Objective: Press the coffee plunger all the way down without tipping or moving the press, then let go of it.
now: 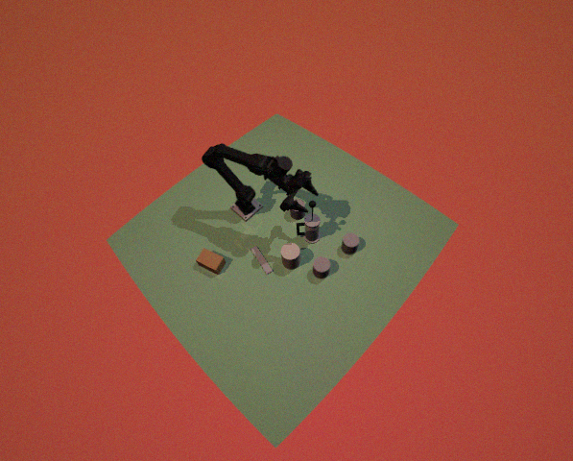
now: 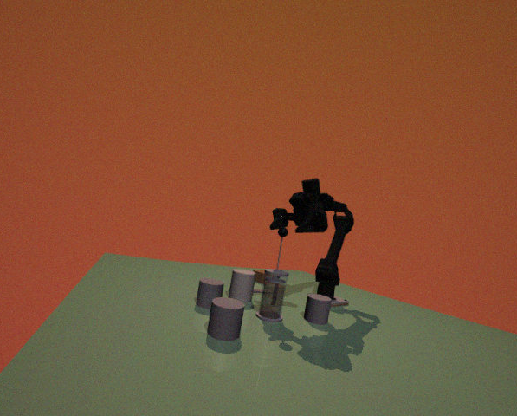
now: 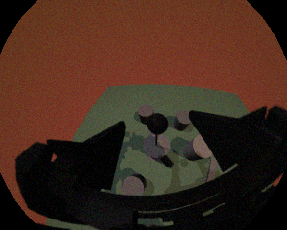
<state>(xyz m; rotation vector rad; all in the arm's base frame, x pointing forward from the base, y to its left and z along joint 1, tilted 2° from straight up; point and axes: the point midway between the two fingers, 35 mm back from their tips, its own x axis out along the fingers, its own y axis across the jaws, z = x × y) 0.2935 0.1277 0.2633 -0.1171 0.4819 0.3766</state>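
My gripper tip is 13 cm above the coffee press, 1 cm to the left of it and 1 cm past it. From my gripper tip the other things lie so: flat grey strip 25 cm to the right, 25 cm below, 6 cm behind.
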